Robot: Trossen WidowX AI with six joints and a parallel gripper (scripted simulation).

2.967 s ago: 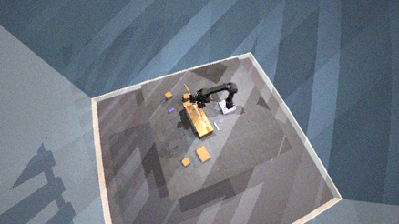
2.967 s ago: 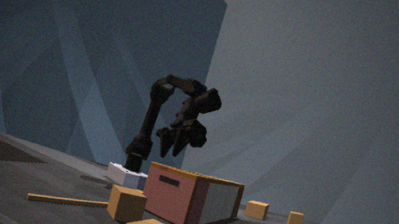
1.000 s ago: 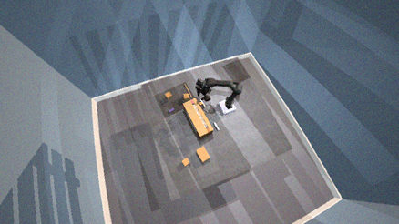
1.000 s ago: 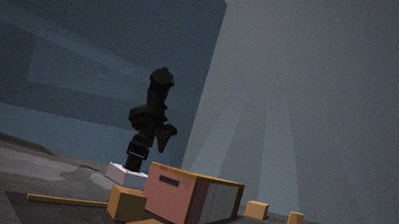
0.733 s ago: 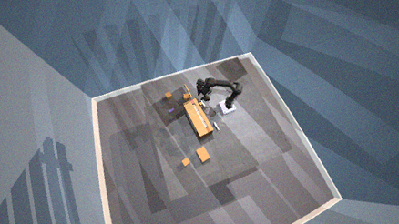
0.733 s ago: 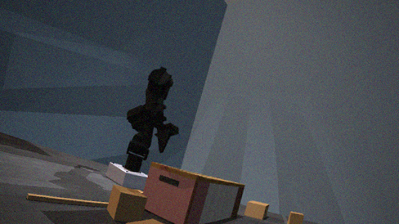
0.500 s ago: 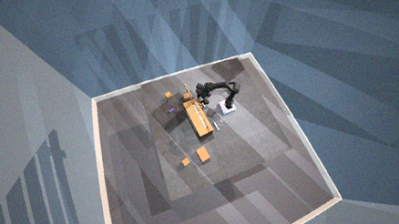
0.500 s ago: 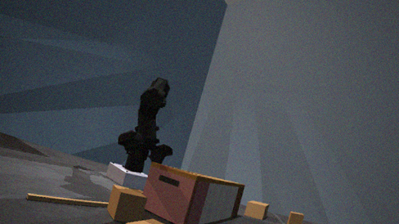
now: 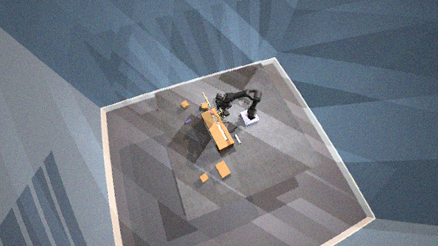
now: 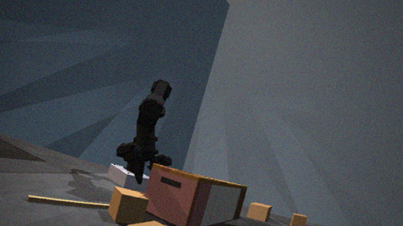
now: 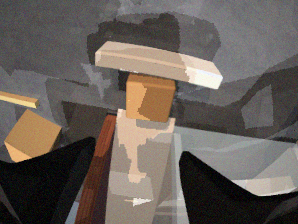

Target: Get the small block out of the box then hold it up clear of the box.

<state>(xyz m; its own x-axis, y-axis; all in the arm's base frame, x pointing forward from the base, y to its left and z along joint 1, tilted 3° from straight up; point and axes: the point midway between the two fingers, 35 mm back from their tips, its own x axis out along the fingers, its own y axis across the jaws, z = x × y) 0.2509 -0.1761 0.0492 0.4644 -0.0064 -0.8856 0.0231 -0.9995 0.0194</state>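
Right now the orange block is 2 cm behind my gripper tip and 4 cm below it. From my gripper tip the other things lie so: thin yellow stick: 4 cm ahead, 22 cm to the right, 6 cm below.
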